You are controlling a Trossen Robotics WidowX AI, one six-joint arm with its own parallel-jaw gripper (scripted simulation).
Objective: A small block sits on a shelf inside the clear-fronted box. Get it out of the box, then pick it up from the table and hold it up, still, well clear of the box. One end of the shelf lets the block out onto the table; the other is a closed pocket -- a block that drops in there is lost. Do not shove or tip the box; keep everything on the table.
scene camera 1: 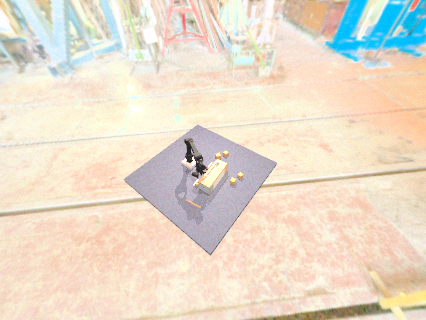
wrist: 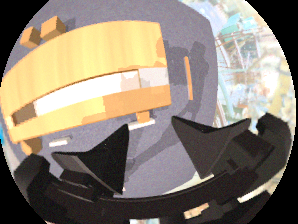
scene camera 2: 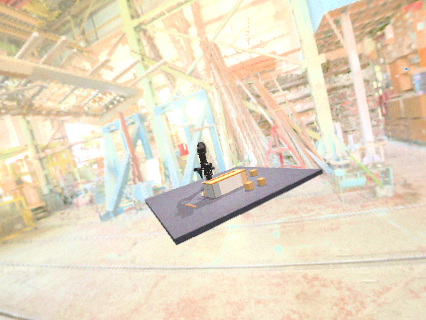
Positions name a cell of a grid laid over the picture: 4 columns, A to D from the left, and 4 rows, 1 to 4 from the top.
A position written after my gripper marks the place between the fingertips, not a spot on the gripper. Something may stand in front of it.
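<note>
My gripper (wrist: C3) is there in what I see, and so is a clear-fronted box (scene camera 2: C3). You'd also find that box in the wrist view (wrist: B2).
</note>
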